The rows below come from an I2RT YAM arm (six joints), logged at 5 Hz.
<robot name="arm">
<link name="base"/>
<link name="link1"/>
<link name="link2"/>
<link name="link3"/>
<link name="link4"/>
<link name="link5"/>
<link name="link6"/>
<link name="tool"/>
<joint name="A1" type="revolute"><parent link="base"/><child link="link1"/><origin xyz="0.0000 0.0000 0.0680"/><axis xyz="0 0 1"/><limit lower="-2.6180" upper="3.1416"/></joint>
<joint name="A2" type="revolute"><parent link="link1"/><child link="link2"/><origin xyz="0.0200 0.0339 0.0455" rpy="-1.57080 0.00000 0.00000"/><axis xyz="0 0 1"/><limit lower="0.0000" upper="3.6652"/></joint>
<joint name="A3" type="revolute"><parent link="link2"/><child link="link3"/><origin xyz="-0.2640 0.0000 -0.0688" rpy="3.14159 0.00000 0.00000"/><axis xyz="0 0 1"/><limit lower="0.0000" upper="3.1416"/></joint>
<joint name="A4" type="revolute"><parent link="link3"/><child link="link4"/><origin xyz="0.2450 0.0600 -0.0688"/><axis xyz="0 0 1"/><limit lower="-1.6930" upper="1.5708"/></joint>
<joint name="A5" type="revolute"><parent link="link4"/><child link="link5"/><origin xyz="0.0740 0.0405 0.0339" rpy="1.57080 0.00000 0.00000"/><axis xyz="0 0 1"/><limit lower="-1.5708" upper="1.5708"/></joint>
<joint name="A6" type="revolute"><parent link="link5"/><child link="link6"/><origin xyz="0.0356 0.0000 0.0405" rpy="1.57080 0.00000 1.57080"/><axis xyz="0 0 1"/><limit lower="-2.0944" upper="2.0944"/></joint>
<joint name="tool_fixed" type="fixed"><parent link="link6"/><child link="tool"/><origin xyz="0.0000 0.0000 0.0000" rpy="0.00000 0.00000 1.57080"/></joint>
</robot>
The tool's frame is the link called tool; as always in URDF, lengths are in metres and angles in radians.
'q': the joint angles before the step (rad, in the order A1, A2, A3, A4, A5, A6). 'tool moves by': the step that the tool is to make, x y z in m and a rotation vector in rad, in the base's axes. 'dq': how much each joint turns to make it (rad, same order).
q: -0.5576, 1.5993, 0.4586, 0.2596, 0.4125, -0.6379
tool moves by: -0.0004, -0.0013, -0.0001, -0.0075, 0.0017, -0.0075
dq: -0.0042, 0.0027, 0.0001, 0.0060, 0.0077, -0.0023
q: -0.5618, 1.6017, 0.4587, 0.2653, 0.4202, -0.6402
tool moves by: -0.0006, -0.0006, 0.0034, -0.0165, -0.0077, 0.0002
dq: -0.0025, -0.0154, -0.0032, 0.0069, 0.0057, -0.0093
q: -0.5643, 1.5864, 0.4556, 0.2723, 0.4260, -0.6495
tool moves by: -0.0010, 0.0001, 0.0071, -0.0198, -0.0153, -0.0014
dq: -0.0009, -0.0345, -0.0023, -0.0063, 0.0067, -0.0058
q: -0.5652, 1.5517, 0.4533, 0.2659, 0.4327, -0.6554
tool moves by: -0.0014, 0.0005, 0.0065, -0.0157, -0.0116, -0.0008
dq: -0.0006, -0.0337, -0.0022, -0.0111, 0.0053, -0.0051
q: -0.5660, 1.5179, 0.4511, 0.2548, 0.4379, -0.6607
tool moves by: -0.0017, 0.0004, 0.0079, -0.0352, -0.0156, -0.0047
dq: 0.0001, -0.0388, -0.0064, 0.0052, 0.0186, -0.0128
